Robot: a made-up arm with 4 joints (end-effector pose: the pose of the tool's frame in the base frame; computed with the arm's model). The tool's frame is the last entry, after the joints.
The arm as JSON. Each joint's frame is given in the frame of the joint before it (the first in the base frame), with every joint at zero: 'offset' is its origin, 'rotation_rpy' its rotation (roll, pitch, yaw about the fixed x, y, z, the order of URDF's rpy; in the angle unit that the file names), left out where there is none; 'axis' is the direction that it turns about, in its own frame. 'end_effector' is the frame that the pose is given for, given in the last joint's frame.
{
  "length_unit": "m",
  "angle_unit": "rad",
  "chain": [
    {
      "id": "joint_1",
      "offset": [
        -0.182,
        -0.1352,
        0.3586
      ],
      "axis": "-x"
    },
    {
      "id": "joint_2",
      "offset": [
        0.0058,
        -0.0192,
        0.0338
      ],
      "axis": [
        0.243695,
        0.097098,
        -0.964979
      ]
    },
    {
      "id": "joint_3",
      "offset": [
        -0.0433,
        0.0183,
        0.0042
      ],
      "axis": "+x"
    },
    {
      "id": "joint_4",
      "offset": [
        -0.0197,
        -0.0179,
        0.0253
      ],
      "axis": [
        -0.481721,
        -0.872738,
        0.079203
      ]
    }
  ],
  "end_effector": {
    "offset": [
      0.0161,
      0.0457,
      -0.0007
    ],
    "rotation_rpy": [
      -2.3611,
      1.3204,
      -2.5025
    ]
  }
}
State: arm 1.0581 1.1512 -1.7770 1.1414
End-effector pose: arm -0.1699 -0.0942 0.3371 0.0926 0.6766 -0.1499 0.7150
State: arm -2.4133 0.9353 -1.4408 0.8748
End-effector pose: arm -0.1740 -0.1874 0.3673 0.5698 0.1744 0.7579 0.2656
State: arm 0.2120 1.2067 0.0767 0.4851
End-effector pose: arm -0.1558 -0.0881 0.4286 0.5652 0.3369 0.5342 -0.5307
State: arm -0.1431 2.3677 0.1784 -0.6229
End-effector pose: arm -0.1337 -0.1785 0.4408 0.0421 0.9566 0.2699 -0.1015
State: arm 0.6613 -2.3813 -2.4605 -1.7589
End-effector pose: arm -0.1508 -0.1743 0.4034 0.7364 -0.6057 0.0430 -0.2984
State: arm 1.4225 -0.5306 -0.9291 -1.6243
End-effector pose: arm -0.2352 -0.1046 0.3521 0.0821 -0.1279 0.4974 -0.8541
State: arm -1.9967 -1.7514 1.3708 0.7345
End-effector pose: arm -0.1892 -0.1755 0.2725 0.4611 0.2603 -0.1213 0.8396
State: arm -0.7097 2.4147 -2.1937 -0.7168
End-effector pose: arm -0.1184 -0.1523 0.3760 0.6882 -0.0395 -0.7093 0.1472
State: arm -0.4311 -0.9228 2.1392 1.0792
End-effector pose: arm -0.2009 -0.2104 0.3836 0.4175 0.4985 0.5553 0.5185
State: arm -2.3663 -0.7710 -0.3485 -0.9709
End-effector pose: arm -0.2445 -0.1633 0.3208 0.3976 0.1885 0.4223 0.7925
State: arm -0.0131 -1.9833 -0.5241 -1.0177
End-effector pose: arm -0.2173 -0.2123 0.3976 0.3821 -0.7644 0.5122 -0.0857
